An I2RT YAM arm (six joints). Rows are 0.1 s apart.
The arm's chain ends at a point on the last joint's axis. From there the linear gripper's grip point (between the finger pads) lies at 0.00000 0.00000 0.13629 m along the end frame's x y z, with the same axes.
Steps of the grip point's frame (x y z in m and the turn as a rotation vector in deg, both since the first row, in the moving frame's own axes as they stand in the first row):
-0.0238, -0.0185, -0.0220, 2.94, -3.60, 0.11
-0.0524, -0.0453, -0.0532, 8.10, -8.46, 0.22
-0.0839, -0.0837, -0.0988, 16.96, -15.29, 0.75
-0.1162, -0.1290, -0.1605, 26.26, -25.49, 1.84
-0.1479, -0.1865, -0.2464, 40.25, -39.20, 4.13
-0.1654, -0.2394, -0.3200, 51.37, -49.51, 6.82
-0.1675, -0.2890, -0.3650, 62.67, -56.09, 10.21
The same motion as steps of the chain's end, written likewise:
-0.0153, -0.0115, -0.0216, 2.94, -3.60, 0.11
-0.0325, -0.0261, -0.0504, 8.10, -8.46, 0.22
-0.0487, -0.0442, -0.0881, 16.96, -15.29, 0.75
-0.0606, -0.0698, -0.1336, 26.26, -25.49, 1.84
-0.0722, -0.1024, -0.1860, 40.25, -39.20, 4.13
-0.0824, -0.1405, -0.2274, 51.37, -49.51, 6.82
-0.0887, -0.1787, -0.2430, 62.67, -56.09, 10.21

